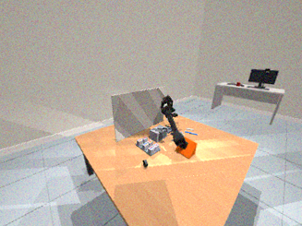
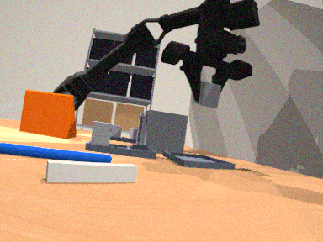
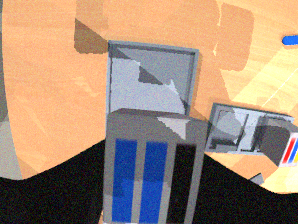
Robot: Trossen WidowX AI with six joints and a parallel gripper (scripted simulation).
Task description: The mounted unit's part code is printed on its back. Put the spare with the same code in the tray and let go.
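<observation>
Right now my gripper tip is 110 mm above the flat dark tray. Round my gripper tip: blue rod: 230 mm behind, 120 mm to the right, 110 mm below; then mounted unit: 40 mm behind, 210 mm to the left, 70 mm below; then grey upright panel: 190 mm ahead, 210 mm to the left, 110 mm above.
</observation>
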